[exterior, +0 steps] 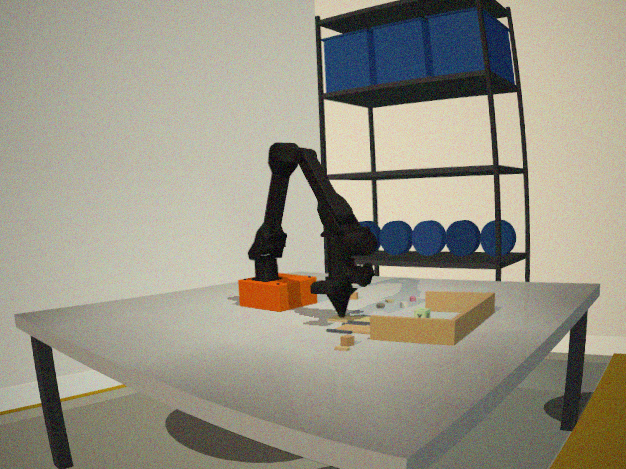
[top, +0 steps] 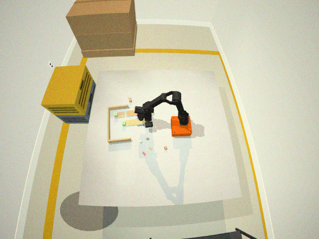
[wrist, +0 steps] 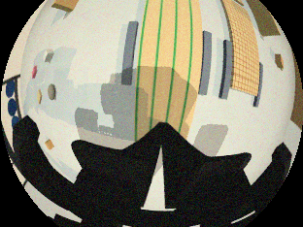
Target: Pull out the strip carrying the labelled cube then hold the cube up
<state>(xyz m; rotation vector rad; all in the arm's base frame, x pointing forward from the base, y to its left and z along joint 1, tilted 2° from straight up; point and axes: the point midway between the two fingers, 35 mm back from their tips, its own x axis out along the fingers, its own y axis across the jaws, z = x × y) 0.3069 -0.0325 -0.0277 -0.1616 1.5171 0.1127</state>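
Right now my gripper tip is 100 mm short of the strip and 20 mm to the right of it.
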